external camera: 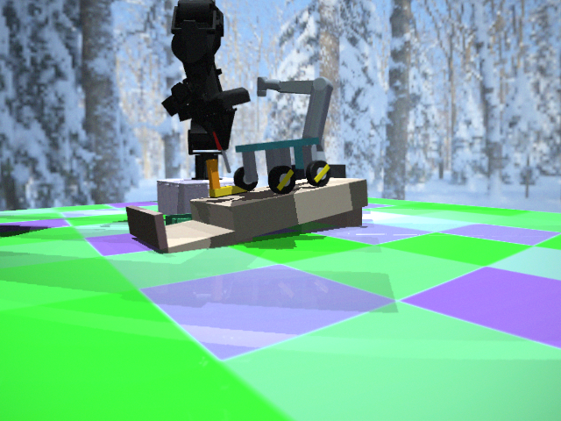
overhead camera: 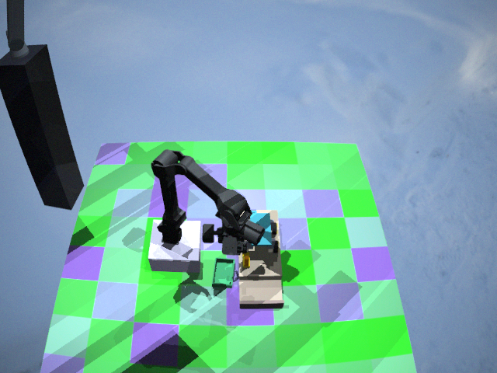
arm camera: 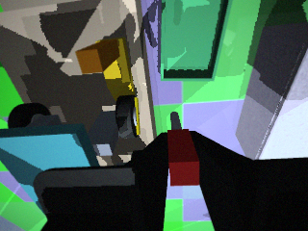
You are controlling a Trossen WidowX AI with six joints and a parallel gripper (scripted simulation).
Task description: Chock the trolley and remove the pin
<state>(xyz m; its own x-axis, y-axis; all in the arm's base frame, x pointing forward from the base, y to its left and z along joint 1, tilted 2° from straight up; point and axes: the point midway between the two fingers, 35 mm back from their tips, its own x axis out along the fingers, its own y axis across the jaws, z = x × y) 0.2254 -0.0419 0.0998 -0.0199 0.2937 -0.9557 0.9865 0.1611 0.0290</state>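
Now: the yellow chock 60 mm ahead of my gripper tip, 20 mm to the right of it and 60 mm below it. Round my gripper tip: beige ramp: 90 mm ahead, 80 mm to the left, 100 mm below; then trolley: 90 mm ahead, 70 mm to the left, 30 mm below; then red-headed stop pin: right at my gripper tip.
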